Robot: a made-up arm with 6 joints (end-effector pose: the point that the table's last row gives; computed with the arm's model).
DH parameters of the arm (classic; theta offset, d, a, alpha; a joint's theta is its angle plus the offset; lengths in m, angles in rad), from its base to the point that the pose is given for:
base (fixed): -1.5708 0.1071 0 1.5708
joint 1: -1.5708 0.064 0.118 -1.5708
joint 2: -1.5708 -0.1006 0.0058 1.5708
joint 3: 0 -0.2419 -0.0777 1.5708
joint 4: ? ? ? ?
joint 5: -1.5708 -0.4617 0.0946 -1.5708
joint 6: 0 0.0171 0.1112 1.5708
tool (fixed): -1.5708 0.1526 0 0
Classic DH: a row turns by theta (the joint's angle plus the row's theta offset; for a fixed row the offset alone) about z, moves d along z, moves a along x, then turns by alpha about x.
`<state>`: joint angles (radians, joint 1 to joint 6).
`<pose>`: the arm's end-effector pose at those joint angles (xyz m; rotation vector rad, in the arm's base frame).
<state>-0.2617 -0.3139 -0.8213 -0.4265 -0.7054 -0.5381</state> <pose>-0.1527 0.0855 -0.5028 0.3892 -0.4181 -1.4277</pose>
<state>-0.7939 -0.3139 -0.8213 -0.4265 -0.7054 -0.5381</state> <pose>-0.1527 0.3832 -0.3750 0.8160 -0.0287 -1.5297</pose>
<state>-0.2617 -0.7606 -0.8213 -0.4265 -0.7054 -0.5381</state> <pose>-0.3570 0.0631 -0.4190 0.0958 -0.0443 -1.3536</pose>
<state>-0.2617 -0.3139 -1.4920 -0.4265 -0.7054 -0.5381</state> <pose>-0.2718 0.0680 -0.4674 -0.0391 -0.5741 -1.9735</pose>
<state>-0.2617 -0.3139 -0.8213 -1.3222 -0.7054 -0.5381</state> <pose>0.0054 -0.0623 -0.4056 0.3305 -1.3265 -1.0371</pose>
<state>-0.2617 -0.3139 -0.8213 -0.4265 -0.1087 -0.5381</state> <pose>-0.1872 0.1424 -0.5049 0.4540 -0.2436 -0.8532</pose>
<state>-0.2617 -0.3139 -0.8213 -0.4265 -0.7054 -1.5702</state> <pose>-0.3227 0.0660 -0.5765 1.2077 -1.1489 -1.1138</pose>
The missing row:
joint 4: 0 -0.162 0.0727 -1.5708
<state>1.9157 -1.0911 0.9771 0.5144 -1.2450 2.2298</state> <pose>-0.8148 -0.4126 0.3704 1.2562 -1.3592 -0.2338</pose>
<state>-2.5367 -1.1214 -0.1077 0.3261 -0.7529 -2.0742</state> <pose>-0.7132 0.1766 0.1968 -1.8391 -1.8011 0.4700</pose>
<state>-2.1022 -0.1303 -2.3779 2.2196 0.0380 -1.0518</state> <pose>-0.0984 -0.0452 0.3979 -0.3152 -1.1039 0.5046</pose>
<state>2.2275 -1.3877 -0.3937 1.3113 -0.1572 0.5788</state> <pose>-0.4033 -0.1336 -0.1965 0.6409 -1.4995 2.5718</pose>
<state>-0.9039 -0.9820 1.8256 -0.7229 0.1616 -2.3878</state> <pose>-0.5317 0.7935 0.1234 -1.1762 -0.9267 -0.9075</pose>
